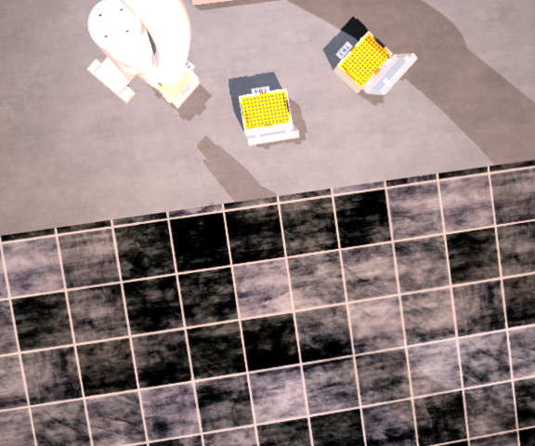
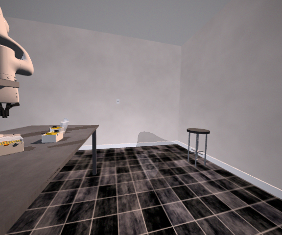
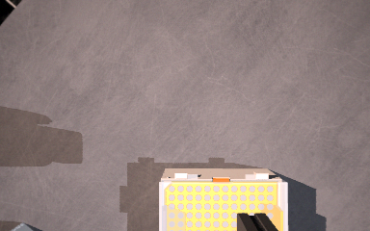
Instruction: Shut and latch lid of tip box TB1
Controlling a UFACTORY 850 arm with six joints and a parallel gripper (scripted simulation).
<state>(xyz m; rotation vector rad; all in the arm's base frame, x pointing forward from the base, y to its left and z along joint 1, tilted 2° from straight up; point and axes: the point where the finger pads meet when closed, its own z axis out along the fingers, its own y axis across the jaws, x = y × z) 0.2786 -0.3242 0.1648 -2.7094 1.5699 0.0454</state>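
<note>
Now: hand 15 cm above the clear lid, 4 cm to the right of it and 2 cm past it. Also, from my hand: white tag reading TB1: 20 cm below, 8 cm to the left, 5 cm behind; then box: 16 cm below, 4 cm to the left, 2 cm behind.
</note>
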